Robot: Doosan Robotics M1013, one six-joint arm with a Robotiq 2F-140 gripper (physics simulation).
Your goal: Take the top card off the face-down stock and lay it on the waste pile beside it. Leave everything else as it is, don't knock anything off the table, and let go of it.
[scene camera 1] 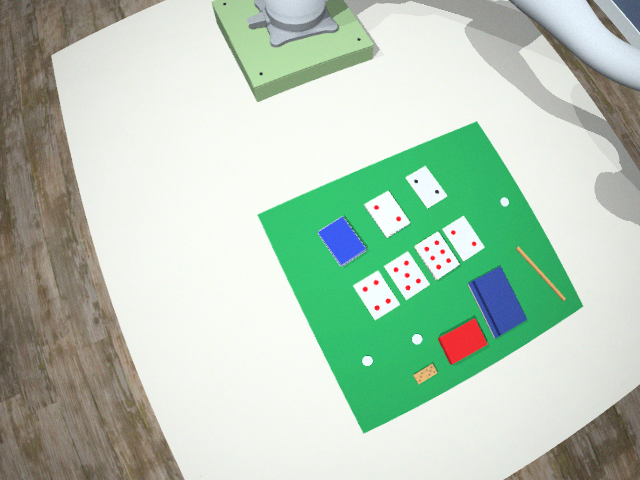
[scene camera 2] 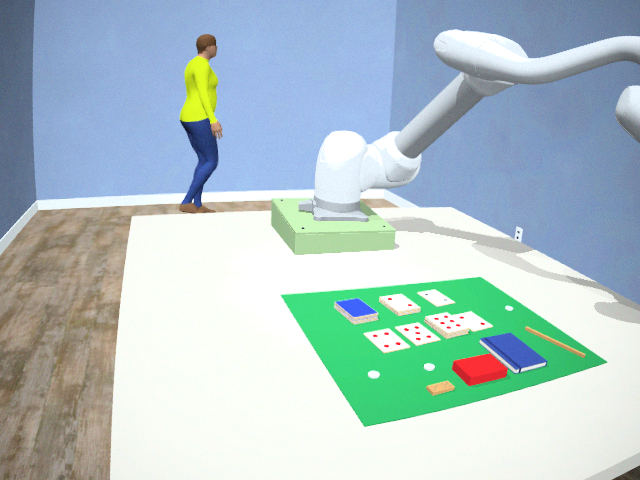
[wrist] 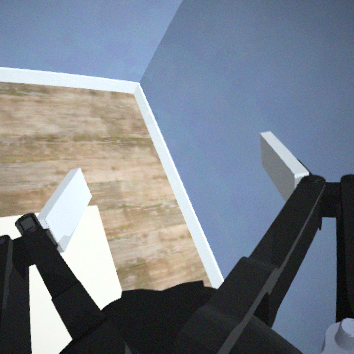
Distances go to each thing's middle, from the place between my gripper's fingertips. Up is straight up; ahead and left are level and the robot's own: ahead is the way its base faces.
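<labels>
The red box [scene camera 1: 468, 338] is well below my hand, a long way to the right of it and a good bit behind it. Going by their middles, the red box is the nearest to my hand of the things named here. The green mat [scene camera 1: 465, 164], as I see it, is 410 mm below my hand, 590 mm to the right of it and 390 mm behind it.
</labels>
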